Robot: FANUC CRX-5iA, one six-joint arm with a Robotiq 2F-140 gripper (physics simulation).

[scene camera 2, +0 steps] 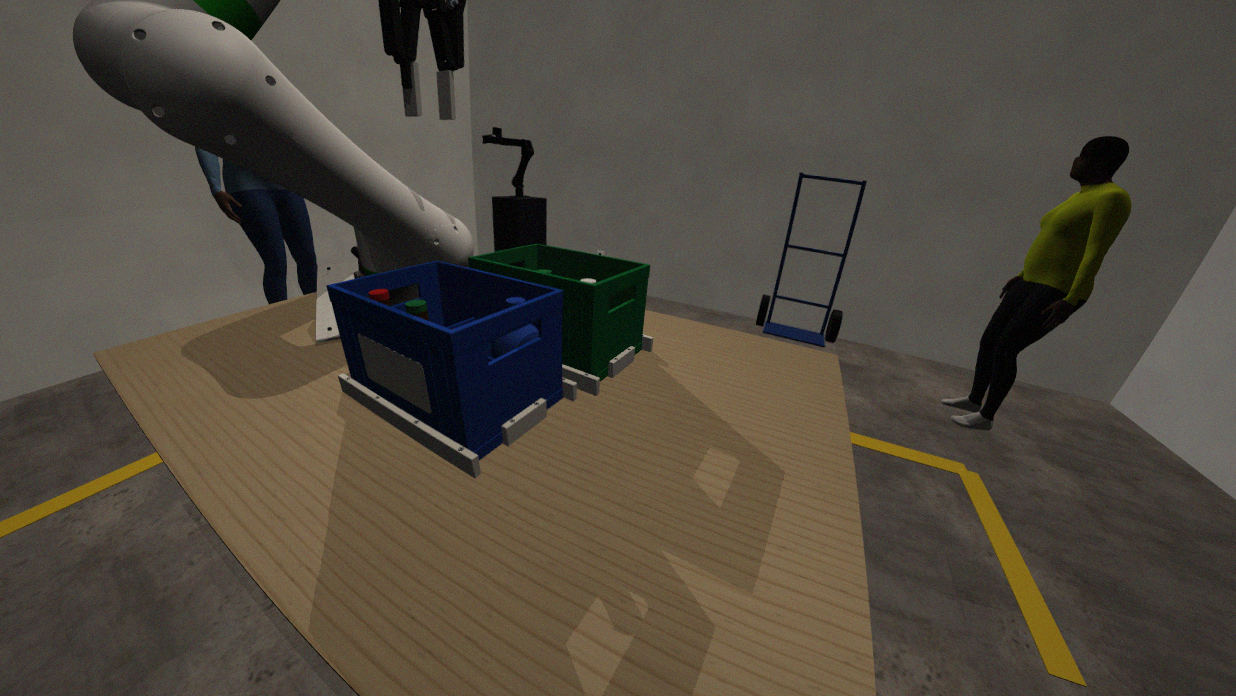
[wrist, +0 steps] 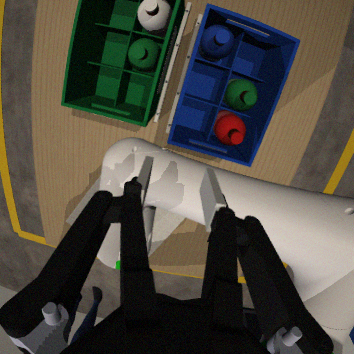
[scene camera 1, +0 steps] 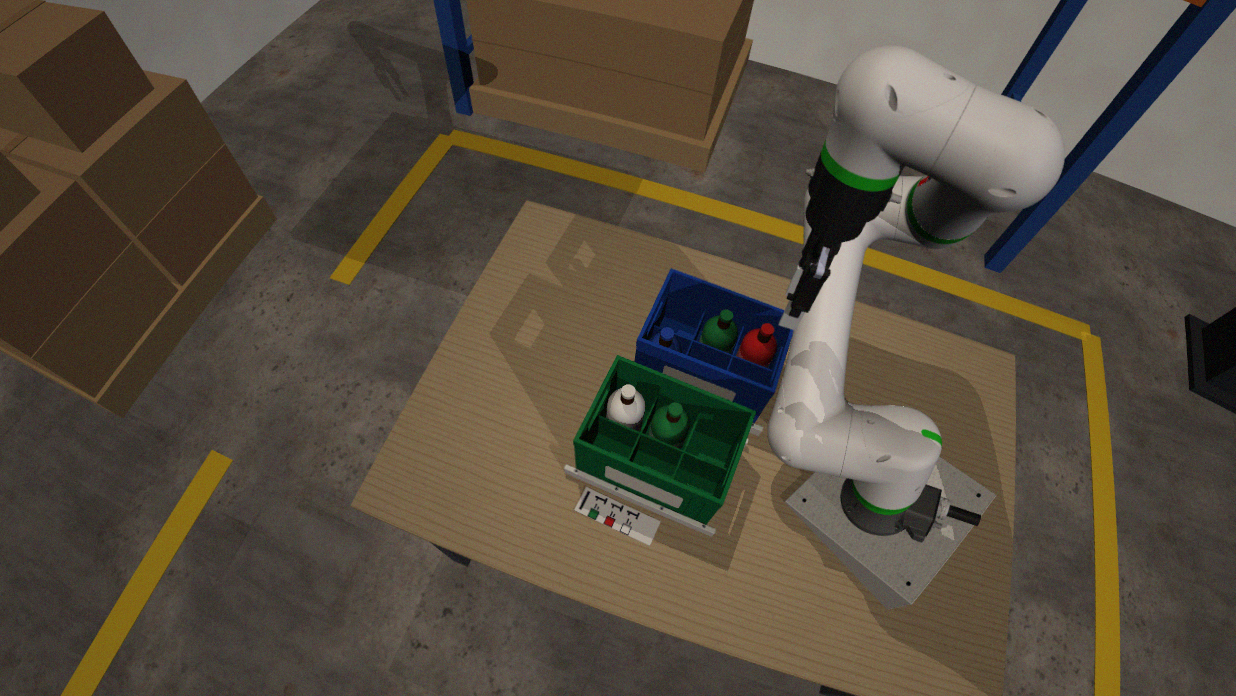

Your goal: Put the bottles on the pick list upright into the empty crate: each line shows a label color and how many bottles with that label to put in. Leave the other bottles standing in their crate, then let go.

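Places are measured from the arm's base along level axes (x ahead, y left, z up), in metres.
Where they show: gripper, fingertip midpoint: (scene camera 2: 431, 117) (wrist: 176, 174) (scene camera 1: 790, 310); arm's base, origin of the base link: (scene camera 2: 396, 291) (scene camera 1: 878, 501).
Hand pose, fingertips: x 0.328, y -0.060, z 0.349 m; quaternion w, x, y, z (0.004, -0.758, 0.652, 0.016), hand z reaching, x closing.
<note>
Each offset is from my fingertips to the top centre of the thing. Level surfaces: height alone.
The green crate @(dx +0.103, dy +0.168, dz -0.221 m) (scene camera 1: 588, 453) (scene camera 2: 583, 319) (wrist: 75, 65) holds an upright white bottle @(dx +0.196, dy +0.135, dz -0.233 m) (scene camera 1: 626, 408) (wrist: 154, 17) and, in the middle compartment beside it, an upright green bottle @(dx +0.105, dy +0.126, dz -0.233 m) (scene camera 1: 669, 425) (wrist: 143, 55). The blue crate @(dx +0.101, dy -0.067, dz -0.221 m) (scene camera 1: 752, 402) (scene camera 2: 493, 393) (wrist: 277, 95) holds a red bottle @(dx +0.016, dy -0.119, dz -0.233 m) (scene camera 1: 758, 345) (wrist: 229, 127), a green bottle @(dx +0.101, dy -0.108, dz -0.233 m) (scene camera 1: 718, 333) (wrist: 240, 94) and a blue bottle @(dx +0.187, dy -0.011, dz -0.233 m) (scene camera 1: 666, 335) (wrist: 216, 42), all standing. The pick list @(dx +0.118, dy +0.309, dz -0.394 m) (scene camera 1: 616, 516) shows green 1, red 1, white 1. My gripper (scene camera 1: 788, 318) (scene camera 2: 429, 114) (wrist: 176, 174) is partly open and empty, high above the table near the blue crate's red-bottle end.
Pale rails (scene camera 1: 640, 499) (scene camera 2: 406, 423) edge the crates on the wooden table @(dz -0.396 m) (scene camera 1: 467, 415). The arm's white link (scene camera 1: 817, 345) rises beside the crates from its base plate (scene camera 1: 899, 579). A person in yellow (scene camera 2: 1081, 233) and a blue hand truck (scene camera 2: 802, 249) stand beyond the table.
</note>
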